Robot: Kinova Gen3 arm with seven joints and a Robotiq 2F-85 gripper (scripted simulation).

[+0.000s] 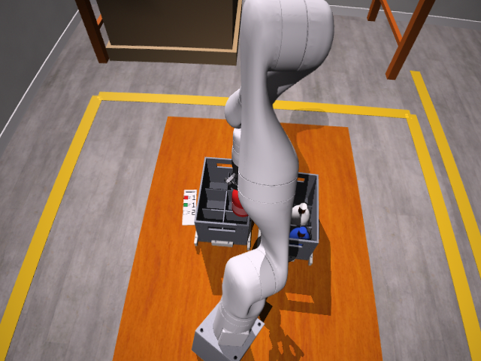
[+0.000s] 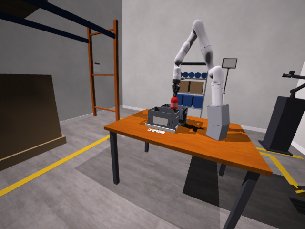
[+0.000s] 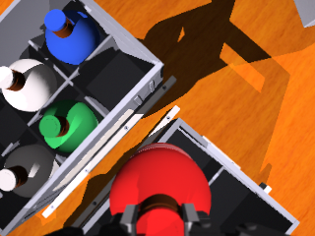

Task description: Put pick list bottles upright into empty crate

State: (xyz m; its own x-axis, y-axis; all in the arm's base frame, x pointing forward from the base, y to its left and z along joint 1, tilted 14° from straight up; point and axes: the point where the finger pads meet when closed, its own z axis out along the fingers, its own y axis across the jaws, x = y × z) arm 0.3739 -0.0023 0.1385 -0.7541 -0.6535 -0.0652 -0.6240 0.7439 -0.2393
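The red bottle lies 70 mm below my hand. Also, from my hand: pick list (330 mm below, 210 mm to the left, 90 mm ahead); blue bottle (250 mm below, 210 mm to the right, 60 mm behind); green bottle (250 mm below, 130 mm to the right, 40 mm ahead).
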